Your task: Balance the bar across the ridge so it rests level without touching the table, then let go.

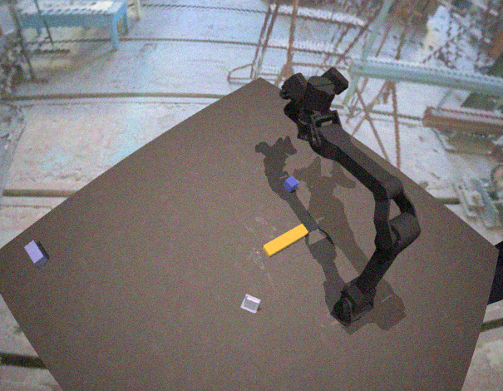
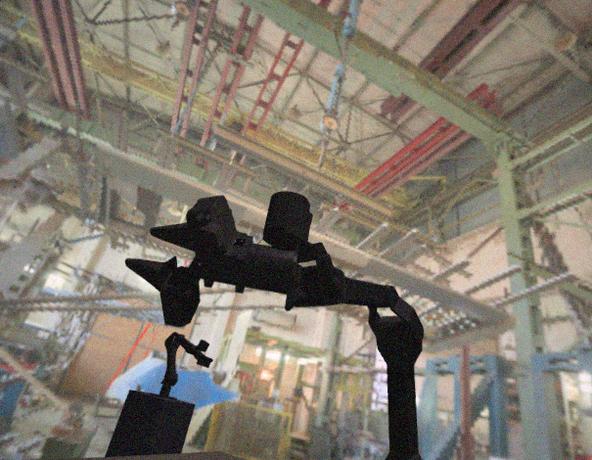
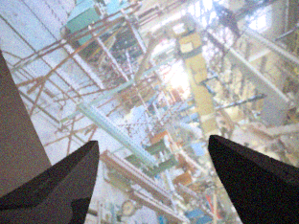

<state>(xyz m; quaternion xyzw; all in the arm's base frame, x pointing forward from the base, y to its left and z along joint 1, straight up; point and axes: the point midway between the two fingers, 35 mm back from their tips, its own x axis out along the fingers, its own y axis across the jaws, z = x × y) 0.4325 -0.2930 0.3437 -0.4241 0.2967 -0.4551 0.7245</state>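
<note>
My gripper tip is now 330 mm above the yellow bar, 260 mm to the right of it and 180 mm past it.
</note>
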